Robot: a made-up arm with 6 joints.
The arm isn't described. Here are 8 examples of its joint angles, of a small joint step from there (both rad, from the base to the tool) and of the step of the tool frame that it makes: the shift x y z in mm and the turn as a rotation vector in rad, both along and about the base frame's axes.
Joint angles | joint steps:
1: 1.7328 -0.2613 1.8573 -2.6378 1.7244 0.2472 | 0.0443 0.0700 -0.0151 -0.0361 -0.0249 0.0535
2: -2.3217 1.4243 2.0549 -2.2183 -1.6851 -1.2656 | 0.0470 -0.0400 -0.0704 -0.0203 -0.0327 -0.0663
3: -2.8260 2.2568 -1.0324 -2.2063 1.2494 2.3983 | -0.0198 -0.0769 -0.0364 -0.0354 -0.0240 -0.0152
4: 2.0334 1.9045 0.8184 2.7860 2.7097 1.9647 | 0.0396 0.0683 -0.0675 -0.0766 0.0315 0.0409
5: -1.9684 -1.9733 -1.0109 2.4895 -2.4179 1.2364 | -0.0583 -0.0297 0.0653 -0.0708 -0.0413 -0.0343
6: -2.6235 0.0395 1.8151 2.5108 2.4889 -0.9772 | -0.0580 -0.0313 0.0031 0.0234 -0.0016 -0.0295
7: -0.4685 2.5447 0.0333 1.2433 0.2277 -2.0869 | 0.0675 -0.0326 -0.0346 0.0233 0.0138 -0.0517
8: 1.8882 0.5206 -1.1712 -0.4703 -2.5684 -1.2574 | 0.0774 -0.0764 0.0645 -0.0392 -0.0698 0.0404
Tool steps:
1: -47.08 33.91 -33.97 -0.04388 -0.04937 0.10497
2: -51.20 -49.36 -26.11 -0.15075 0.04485 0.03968
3: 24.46 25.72 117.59 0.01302 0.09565 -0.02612
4: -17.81 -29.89 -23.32 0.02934 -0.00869 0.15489
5: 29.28 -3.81 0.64 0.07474 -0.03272 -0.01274
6: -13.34 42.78 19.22 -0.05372 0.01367 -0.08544
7: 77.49 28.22 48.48 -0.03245 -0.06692 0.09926
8: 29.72 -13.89 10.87 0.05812 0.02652 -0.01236
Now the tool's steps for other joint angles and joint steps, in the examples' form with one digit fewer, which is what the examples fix.
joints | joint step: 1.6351 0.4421 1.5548 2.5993 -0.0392 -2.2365 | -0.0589 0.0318 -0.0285 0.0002 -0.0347 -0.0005
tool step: 72.5 8.6 -15.0 -0.0328 -0.0088 -0.0750
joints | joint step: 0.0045 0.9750 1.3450 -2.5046 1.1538 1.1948 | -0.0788 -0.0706 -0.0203 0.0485 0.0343 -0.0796
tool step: 11.4 -96.1 91.8 -0.0403 -0.0716 -0.1503
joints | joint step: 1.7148 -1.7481 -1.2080 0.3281 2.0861 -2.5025 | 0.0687 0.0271 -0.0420 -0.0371 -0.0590 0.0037
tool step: 45.3 -4.5 -2.2 0.0715 -0.0012 0.1106
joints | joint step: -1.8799 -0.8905 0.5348 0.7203 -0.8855 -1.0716 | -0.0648 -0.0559 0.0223 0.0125 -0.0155 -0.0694
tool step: 59.0 25.2 -34.7 -0.0283 -0.0520 -0.0752
